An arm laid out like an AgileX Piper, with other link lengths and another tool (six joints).
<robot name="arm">
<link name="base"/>
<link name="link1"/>
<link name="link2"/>
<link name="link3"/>
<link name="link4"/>
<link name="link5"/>
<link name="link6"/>
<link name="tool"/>
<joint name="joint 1" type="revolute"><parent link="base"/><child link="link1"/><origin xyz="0.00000 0.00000 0.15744" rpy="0.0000 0.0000 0.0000"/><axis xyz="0 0 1"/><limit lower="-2.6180" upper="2.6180"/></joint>
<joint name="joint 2" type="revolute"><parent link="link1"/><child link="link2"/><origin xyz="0.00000 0.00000 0.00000" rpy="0.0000 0.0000 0.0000"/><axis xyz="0 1 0"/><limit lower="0.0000" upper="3.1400"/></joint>
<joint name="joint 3" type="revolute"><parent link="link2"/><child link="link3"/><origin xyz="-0.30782 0.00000 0.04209" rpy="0.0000 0.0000 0.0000"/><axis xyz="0 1 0"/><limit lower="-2.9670" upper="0.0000"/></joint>
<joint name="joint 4" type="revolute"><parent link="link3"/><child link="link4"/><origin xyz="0.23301 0.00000 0.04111" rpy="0.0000 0.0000 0.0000"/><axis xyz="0.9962 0 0.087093"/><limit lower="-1.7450" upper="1.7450"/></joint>
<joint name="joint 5" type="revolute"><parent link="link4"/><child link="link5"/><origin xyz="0.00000 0.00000 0.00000" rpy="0.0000 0.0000 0.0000"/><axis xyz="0 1 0"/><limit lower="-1.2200" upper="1.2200"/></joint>
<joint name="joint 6" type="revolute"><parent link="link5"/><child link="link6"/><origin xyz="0.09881 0.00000 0.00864" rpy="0.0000 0.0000 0.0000"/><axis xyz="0.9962 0 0.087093"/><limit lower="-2.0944" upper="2.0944"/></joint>
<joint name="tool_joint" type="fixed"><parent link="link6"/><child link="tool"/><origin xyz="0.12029 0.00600 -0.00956" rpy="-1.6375 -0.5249 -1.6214"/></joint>
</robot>
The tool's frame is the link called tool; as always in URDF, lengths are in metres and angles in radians.
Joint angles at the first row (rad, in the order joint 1, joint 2, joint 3, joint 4, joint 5, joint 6):
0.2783, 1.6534, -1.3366, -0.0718, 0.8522, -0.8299
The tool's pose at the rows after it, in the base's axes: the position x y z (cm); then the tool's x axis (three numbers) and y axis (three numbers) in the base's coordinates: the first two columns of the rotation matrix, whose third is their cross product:
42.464 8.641 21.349 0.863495 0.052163 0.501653 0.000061 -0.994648 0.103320
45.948 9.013 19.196 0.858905 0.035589 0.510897 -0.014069 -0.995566 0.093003
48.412 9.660 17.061 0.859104 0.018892 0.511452 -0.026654 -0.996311 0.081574
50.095 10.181 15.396 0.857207 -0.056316 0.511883 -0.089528 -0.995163 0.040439
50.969 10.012 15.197 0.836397 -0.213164 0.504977 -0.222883 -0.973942 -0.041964
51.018 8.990 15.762 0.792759 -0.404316 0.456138 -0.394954 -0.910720 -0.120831
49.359 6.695 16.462 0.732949 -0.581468 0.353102 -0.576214 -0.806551 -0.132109
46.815 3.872 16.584 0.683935 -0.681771 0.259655 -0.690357 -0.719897 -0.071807
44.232 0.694 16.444 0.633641 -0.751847 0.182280 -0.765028 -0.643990 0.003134
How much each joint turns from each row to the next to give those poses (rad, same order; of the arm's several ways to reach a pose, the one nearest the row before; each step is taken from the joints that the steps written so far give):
-0.0265, 0.1279, -0.1027, 0.0036, -0.0605, -0.0002
-0.0142, 0.1193, -0.0852, 0.0070, -0.0466, 0.0000
-0.0012, 0.0982, -0.0705, 0.0034, -0.0301, 0.0141
-0.0012, 0.0693, -0.0482, 0.0011, -0.0294, 0.0737
-0.0137, 0.0219, -0.0264, 0.0040, -0.0144, 0.1426
-0.0258, -0.0001, -0.0320, 0.0000, 0.0438, 0.1795
-0.0437, -0.0185, -0.0305, 0.0000, 0.1352, 0.1676
-0.0538, -0.0201, -0.0034, 0.0020, 0.1398, 0.0791
-0.0692, -0.0153, 0.0120, 0.0069, 0.1134, 0.0291

